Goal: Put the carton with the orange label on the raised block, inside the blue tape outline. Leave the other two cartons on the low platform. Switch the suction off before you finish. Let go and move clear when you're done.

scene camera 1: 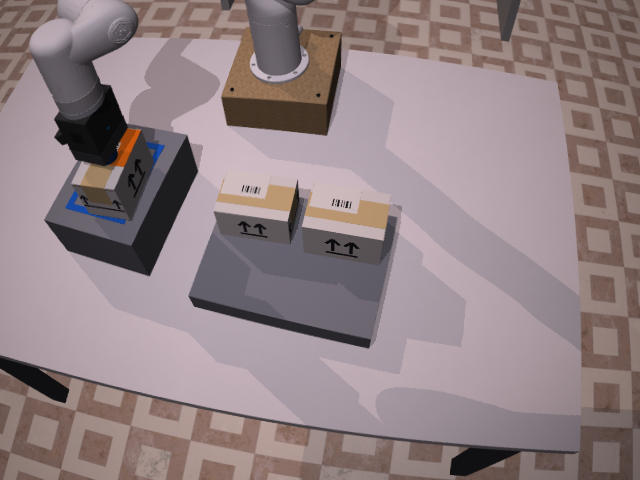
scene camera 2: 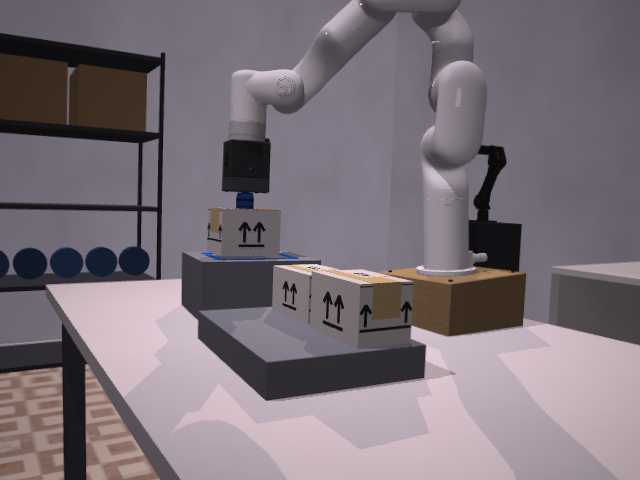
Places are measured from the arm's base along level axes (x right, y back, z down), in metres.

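Pixels of known places: end effector, tool point: (scene camera 1: 110, 161) (scene camera 2: 244, 214); arm's base, origin of the base link: (scene camera 1: 279, 63) (scene camera 2: 446, 272).
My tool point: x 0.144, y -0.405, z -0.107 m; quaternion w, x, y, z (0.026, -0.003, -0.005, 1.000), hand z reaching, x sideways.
For each thing: its middle in the pictures, then the offset to it from my tool point. "spot": a spot on its surface instead.
- carton with the orange label, body centre: (scene camera 1: 114, 172) (scene camera 2: 243, 231) dy +0.000, dx +0.004, dz +0.034 m
- raised block's top, surface spot: (scene camera 1: 103, 248) spot: dy -0.101, dx +0.010, dz +0.139 m
- third carton, body centre: (scene camera 2: 359, 305) (scene camera 1: 346, 223) dy +0.076, dx -0.397, dz +0.118 m
- low platform, body centre: (scene camera 2: 300, 341) (scene camera 1: 296, 262) dy +0.011, dx -0.326, dz +0.186 m
The carton with the orange label (scene camera 1: 126, 188) (scene camera 2: 271, 232) is upright at the raised block's top (scene camera 1: 103, 248) (scene camera 2: 232, 286), resting on it or very close to it. The blue tape (scene camera 1: 71, 202) (scene camera 2: 289, 256) shows at its left, front and back right; its right lower edge hides part of the tape in scene camera 1, so the exact fit is unclear. My suction cup (scene camera 1: 110, 156) (scene camera 2: 245, 201) touches its top and is shut on it. Another carton (scene camera 1: 227, 224) (scene camera 2: 292, 276) and a third carton (scene camera 1: 341, 248) (scene camera 2: 320, 294) stand upright on the low platform (scene camera 1: 310, 310) (scene camera 2: 341, 372).
The arm's wooden base (scene camera 1: 279, 114) (scene camera 2: 439, 310) stands at the table's back. The low platform lies right of the raised block in scene camera 1. A black shelf rack (scene camera 2: 160, 165) stands behind the table. A small black arm (scene camera 2: 484, 191) is behind the base.
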